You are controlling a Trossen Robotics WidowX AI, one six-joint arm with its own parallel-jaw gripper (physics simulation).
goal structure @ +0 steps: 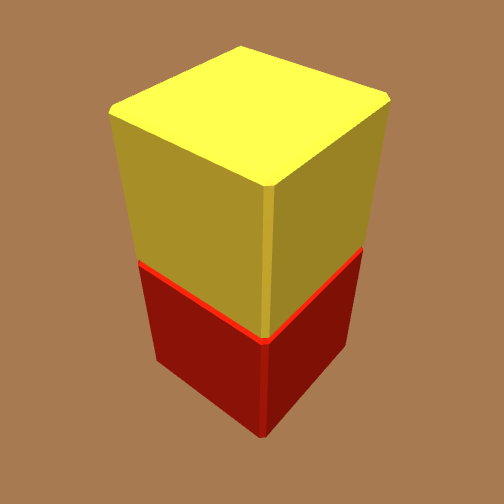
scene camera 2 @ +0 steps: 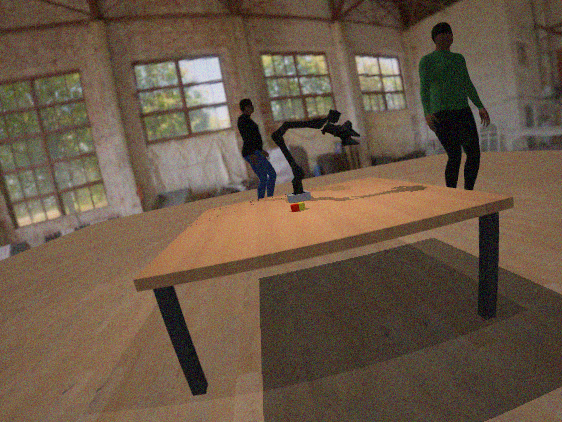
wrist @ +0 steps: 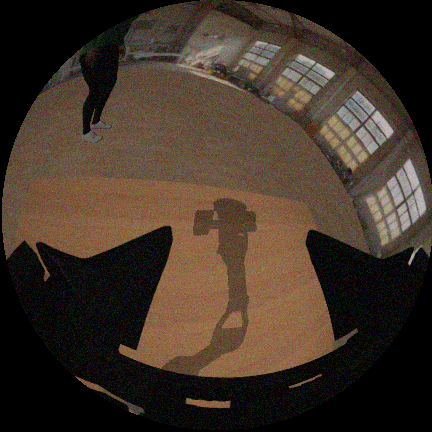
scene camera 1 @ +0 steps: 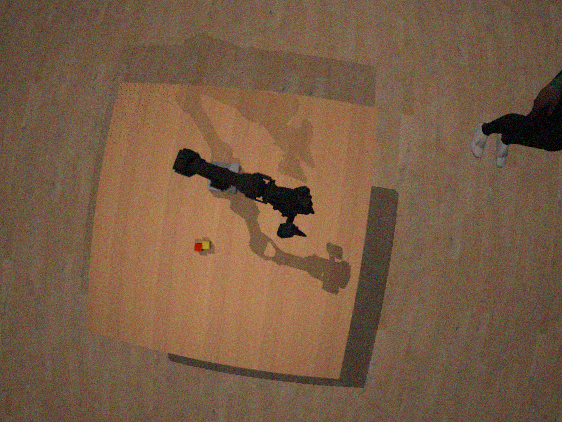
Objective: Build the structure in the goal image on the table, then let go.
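Seen in the pictures: gripper, fingertip midpoint: [scene camera 2: 359,140] [wrist: 243,235] [scene camera 1: 309,224]; arm's base, link origin: [scene camera 2: 298,193].
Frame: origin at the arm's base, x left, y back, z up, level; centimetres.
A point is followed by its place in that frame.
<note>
A red block [scene camera 1: 198,247] {x -12.6, y -28.1, z -1.0 cm} [scene camera 2: 294,208] {x -13.6, y -29.7, z -2.6 cm} and a yellow block [scene camera 1: 206,245] {x -8.9, y -27.4, z -1.0 cm} [scene camera 2: 301,206] {x -9.6, y -28.9, z -2.6 cm} sit side by side near the arm's base, with no visible gap between them. They look level with each other, but they are too small to tell whether they touch. Neither block shows in the wrist view. My gripper [scene camera 1: 309,223] {x 33.9, y -20.3, z 24.5 cm} [scene camera 2: 358,139] {x 33.9, y -20.3, z 24.5 cm} [wrist: 243,235] {x 33.9, y -20.3, z 24.5 cm} is open, its two dark fingers wide apart with nothing between them. It is raised high above the table, well away from the blocks.
The wooden table [scene camera 1: 165,300] {x -32.2, y -52.9, z -4.3 cm} [scene camera 2: 240,235] {x -43.2, y -48.8, z -4.3 cm} [wrist: 280,280] {x 21.6, y -51.8, z -4.3 cm} carries the arm's grey base [scene camera 1: 233,168] {x 4.9, y 5.1, z -0.1 cm} [scene camera 2: 299,197] {x -1.5, y -4.3, z -1.9 cm}. The arm's shadows fall across the tabletop. A person in green [scene camera 2: 444,82] stands on the floor beyond the table, and another person in black and blue [scene camera 2: 250,132] stands behind it.
</note>
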